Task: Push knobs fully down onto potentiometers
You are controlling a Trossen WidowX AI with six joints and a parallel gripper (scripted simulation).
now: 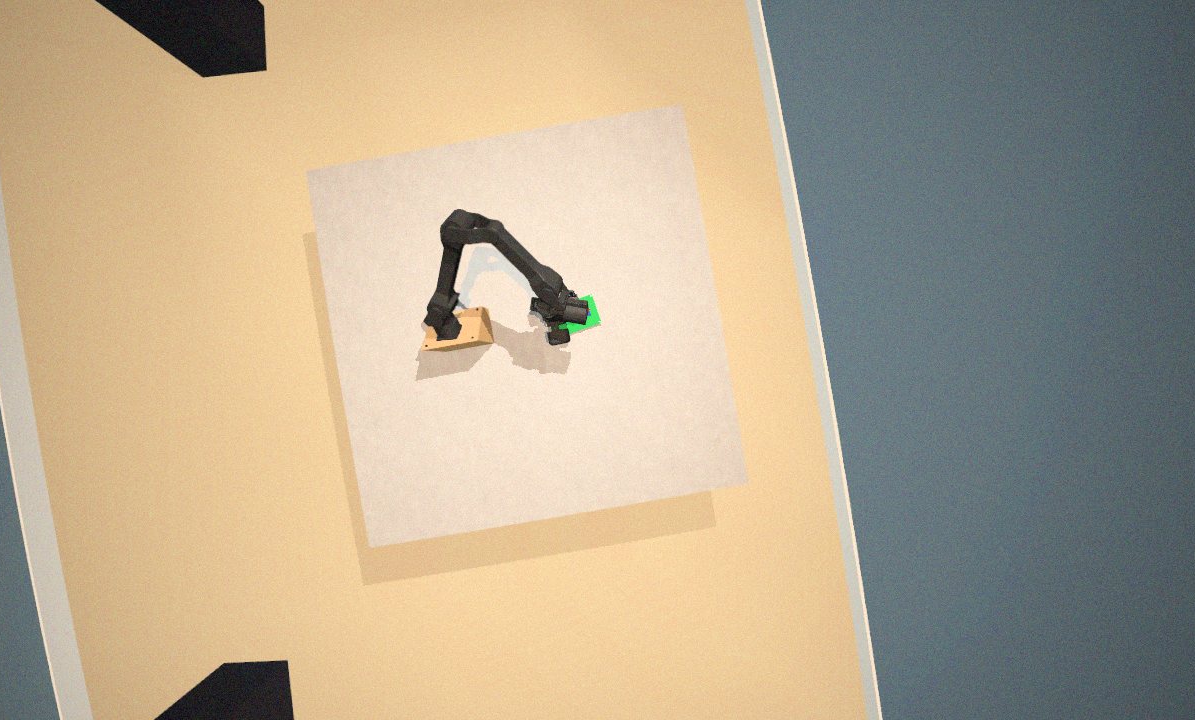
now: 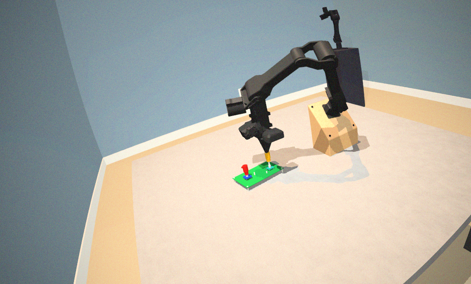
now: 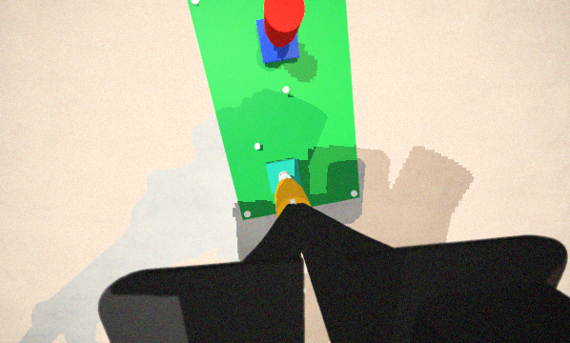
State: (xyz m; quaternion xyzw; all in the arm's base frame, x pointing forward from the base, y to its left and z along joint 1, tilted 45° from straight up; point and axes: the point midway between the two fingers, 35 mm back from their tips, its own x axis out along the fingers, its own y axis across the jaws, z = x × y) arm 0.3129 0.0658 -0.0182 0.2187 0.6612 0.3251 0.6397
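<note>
The orange knob lies 1 cm below my gripper tip. The rest, counted from my gripper tip: red knob (9 cm ahead, 1 cm to the left, 3 cm below).
</note>
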